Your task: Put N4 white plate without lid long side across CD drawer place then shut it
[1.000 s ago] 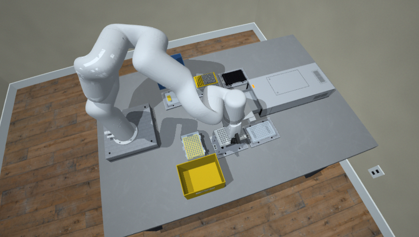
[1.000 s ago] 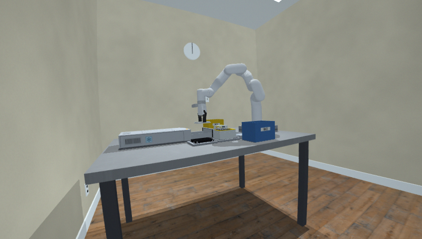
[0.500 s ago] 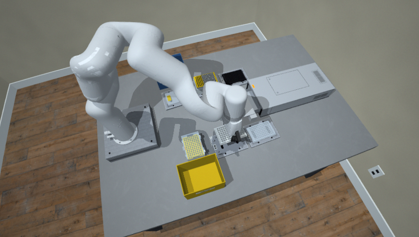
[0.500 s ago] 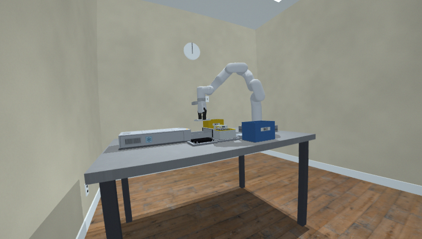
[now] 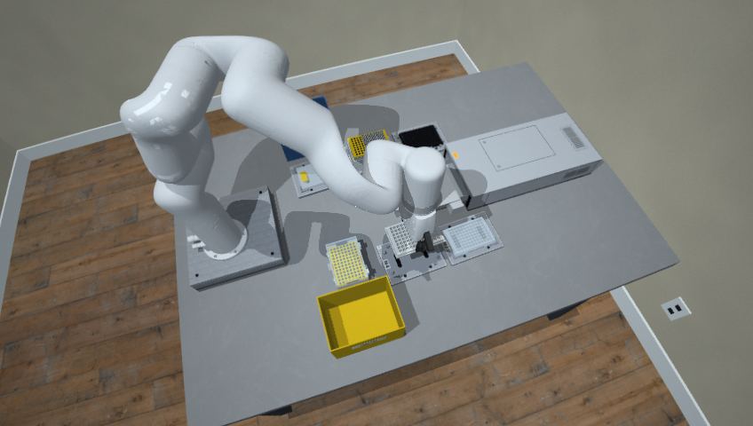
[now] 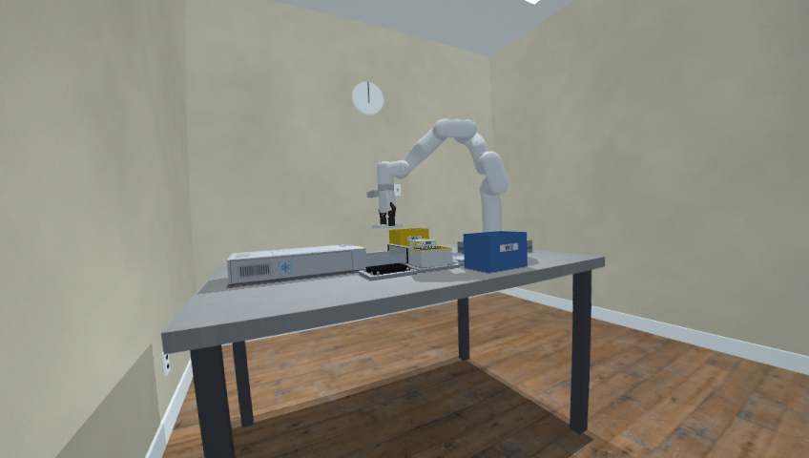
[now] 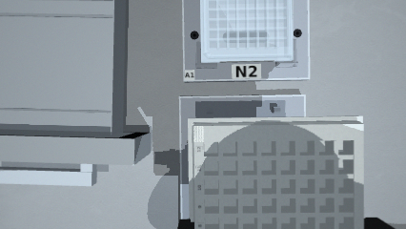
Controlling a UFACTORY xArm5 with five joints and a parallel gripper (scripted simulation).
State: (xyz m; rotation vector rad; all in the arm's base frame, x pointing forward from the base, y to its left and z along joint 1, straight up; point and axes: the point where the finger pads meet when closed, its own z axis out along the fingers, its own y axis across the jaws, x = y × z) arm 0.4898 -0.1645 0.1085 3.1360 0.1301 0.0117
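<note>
My hand is 13 cm short of the drawer, 19 cm to the right of it and 12 cm above it. Also, from my hand: slotted nest: 15 cm below; white well plate: 1 cm below; clear plate: 18 cm ahead, 1 cm to the left, 14 cm below.
</note>
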